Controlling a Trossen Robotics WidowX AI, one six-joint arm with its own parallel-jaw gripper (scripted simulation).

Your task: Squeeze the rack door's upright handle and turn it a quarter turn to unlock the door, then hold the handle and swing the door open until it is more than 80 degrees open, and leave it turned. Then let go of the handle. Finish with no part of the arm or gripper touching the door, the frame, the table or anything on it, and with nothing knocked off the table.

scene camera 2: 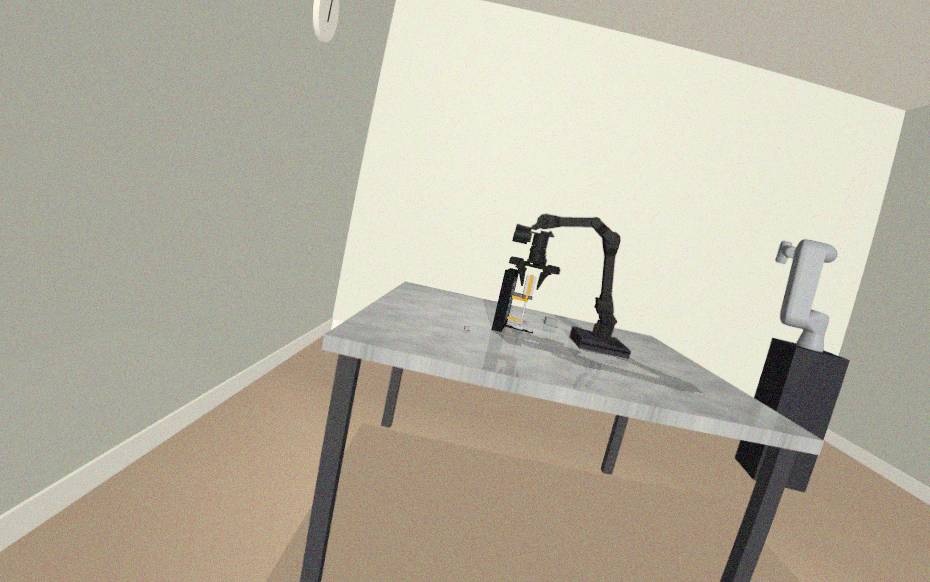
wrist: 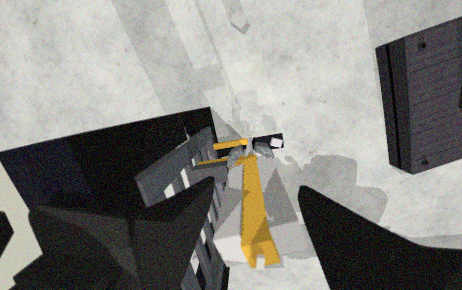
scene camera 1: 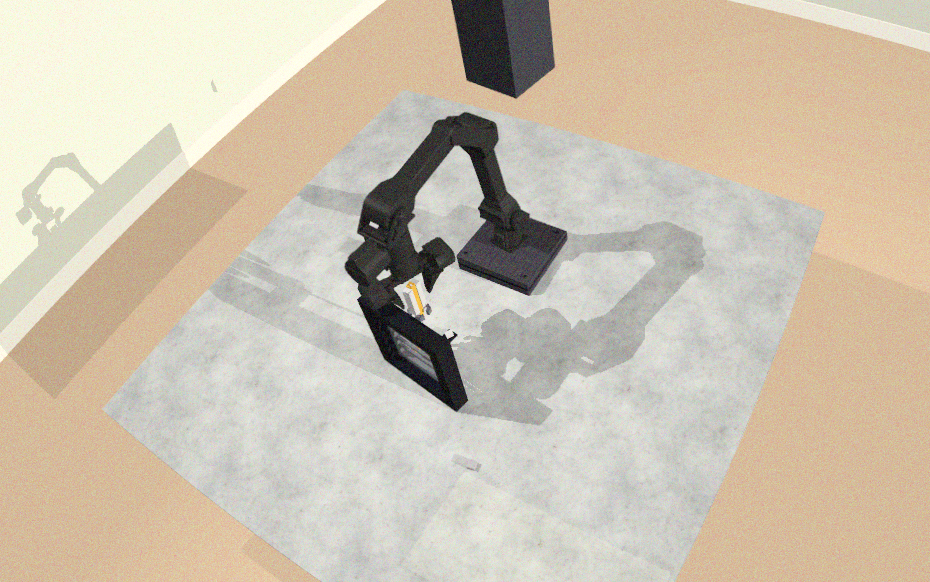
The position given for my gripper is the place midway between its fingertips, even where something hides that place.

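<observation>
My gripper [scene camera 1: 415, 299] is open and holds nothing, and you'd also find it in scene camera 2 [scene camera 2: 529, 287] and in the wrist view [wrist: 256, 187]. There's a rack here too [scene camera 1: 450, 390], and both scene camera 2 [scene camera 2: 509, 275] and the wrist view [wrist: 96, 170] show that rack as well.
</observation>
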